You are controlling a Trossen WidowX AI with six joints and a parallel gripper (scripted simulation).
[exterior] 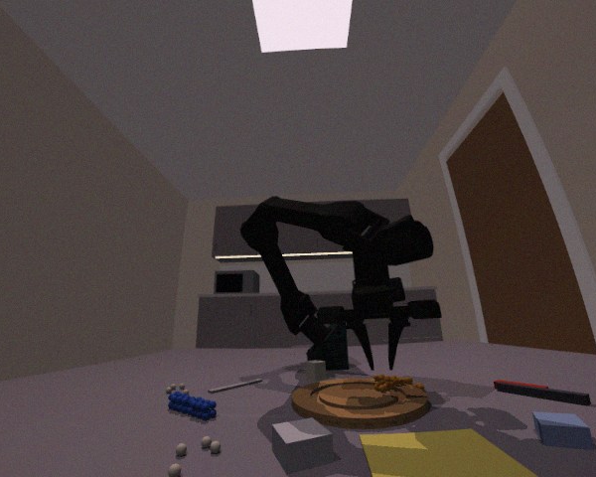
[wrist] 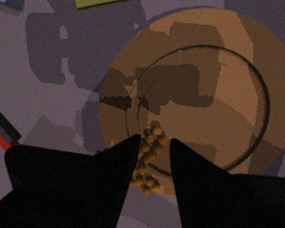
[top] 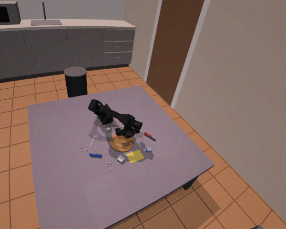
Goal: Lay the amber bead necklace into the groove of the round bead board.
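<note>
Now: gripper tip 4 cm to the left of the round wooden bead board and 4 cm above it. Round my gripper tip: blue block (17 cm ahead, 11 cm to the left, 4 cm below); grey block (14 cm to the right, 14 cm ahead, 3 cm below); yellow pad (17 cm ahead, 4 cm below, 2 cm to the right).
</note>
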